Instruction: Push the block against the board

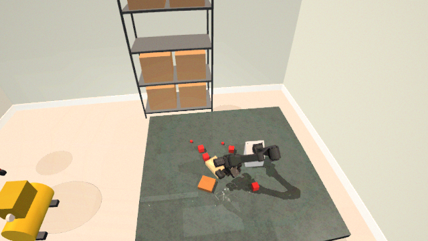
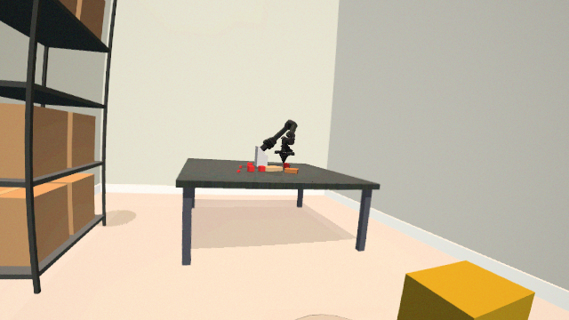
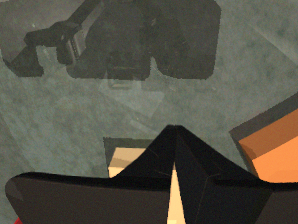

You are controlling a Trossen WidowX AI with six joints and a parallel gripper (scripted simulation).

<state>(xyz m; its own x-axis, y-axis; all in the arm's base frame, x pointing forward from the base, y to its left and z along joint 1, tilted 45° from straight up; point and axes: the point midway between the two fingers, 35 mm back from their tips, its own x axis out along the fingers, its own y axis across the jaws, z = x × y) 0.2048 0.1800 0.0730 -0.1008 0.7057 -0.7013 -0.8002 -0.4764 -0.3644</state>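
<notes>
Now: gripper tip 110 mm to the left of the tan flat piece, 80 mm short of it and 40 mm above it. The rest, counted from my gripper tip: orange square block (150 mm ahead, 40 mm to the left, 40 mm below).
</notes>
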